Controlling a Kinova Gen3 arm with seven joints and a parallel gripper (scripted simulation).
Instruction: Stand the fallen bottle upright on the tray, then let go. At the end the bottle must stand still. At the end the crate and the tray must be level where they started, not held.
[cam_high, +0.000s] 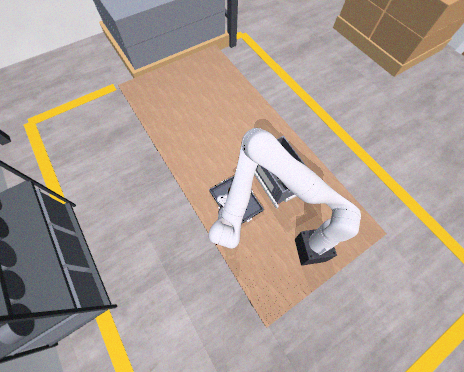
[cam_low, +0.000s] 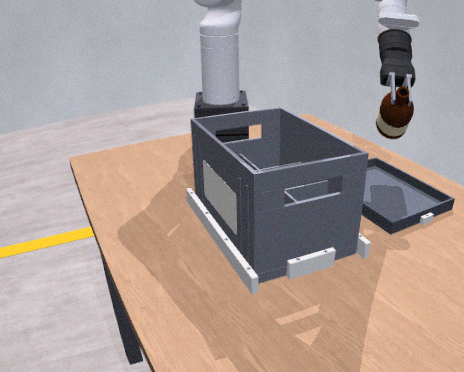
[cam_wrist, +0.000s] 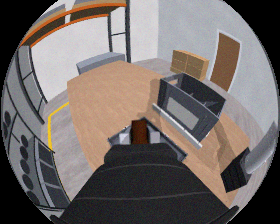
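Now: hand 4 cm above the brown bottle, 3 cm past it and 2 cm to the right of it. The rest, counted from my hand: dark grey tray 19 cm below, 5 cm to the right, 2 cm ahead; then dark grey crate 32 cm to the right, 12 cm below, 4 cm ahead.
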